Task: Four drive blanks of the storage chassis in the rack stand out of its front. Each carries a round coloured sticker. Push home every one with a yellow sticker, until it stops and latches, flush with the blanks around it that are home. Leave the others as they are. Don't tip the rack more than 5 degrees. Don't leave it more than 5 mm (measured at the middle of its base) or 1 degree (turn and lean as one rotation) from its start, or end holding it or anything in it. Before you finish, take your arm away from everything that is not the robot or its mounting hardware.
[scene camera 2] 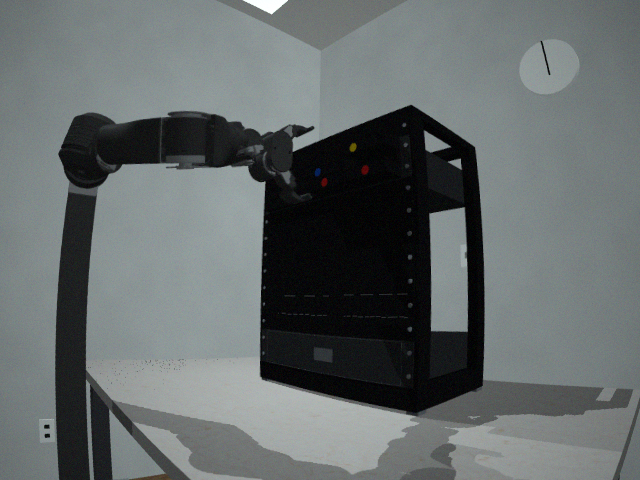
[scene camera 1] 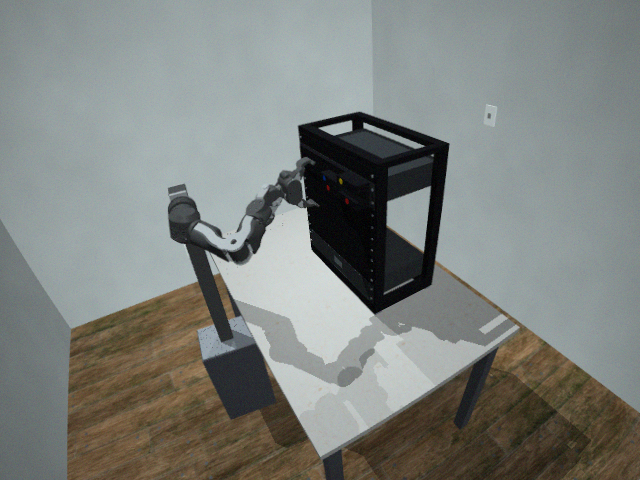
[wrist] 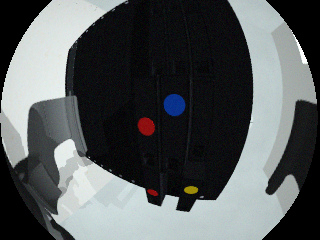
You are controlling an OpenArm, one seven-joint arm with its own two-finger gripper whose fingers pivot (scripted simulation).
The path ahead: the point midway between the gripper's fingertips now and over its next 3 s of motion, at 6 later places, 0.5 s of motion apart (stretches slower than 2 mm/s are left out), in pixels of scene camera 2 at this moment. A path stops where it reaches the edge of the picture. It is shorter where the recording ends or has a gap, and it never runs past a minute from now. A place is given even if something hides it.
The gripper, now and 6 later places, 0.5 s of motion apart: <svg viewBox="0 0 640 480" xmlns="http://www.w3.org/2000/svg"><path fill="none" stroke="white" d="M305 164L335 150L346 143L349 145L348 140L342 133L360 143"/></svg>
